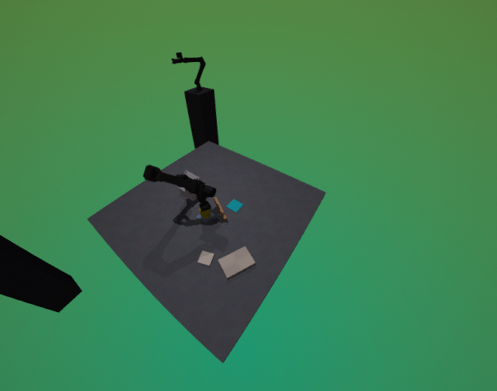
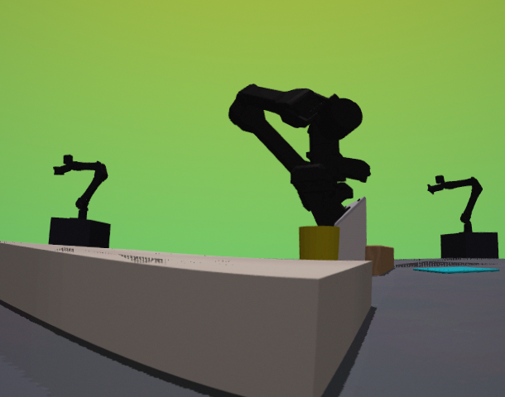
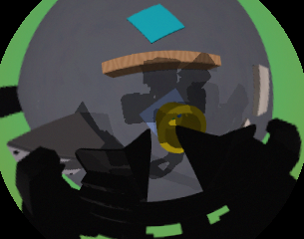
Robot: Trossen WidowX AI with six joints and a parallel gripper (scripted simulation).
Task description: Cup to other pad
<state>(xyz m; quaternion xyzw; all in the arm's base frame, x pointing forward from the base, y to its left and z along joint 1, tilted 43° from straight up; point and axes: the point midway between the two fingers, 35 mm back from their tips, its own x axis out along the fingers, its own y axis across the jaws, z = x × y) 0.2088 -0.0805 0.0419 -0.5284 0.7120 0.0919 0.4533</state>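
The yellow cup is 3 cm below my gripper tip, 2 cm to the right of it and 2 cm ahead of it. From my gripper tip the other things lie so: pale blue pad (7 cm below, 2 cm to the right, 2 cm ahead); then cyan pad (17 cm to the left, 13 cm ahead, 7 cm below); then wooden bar (8 cm to the left, 8 cm ahead, 6 cm below).
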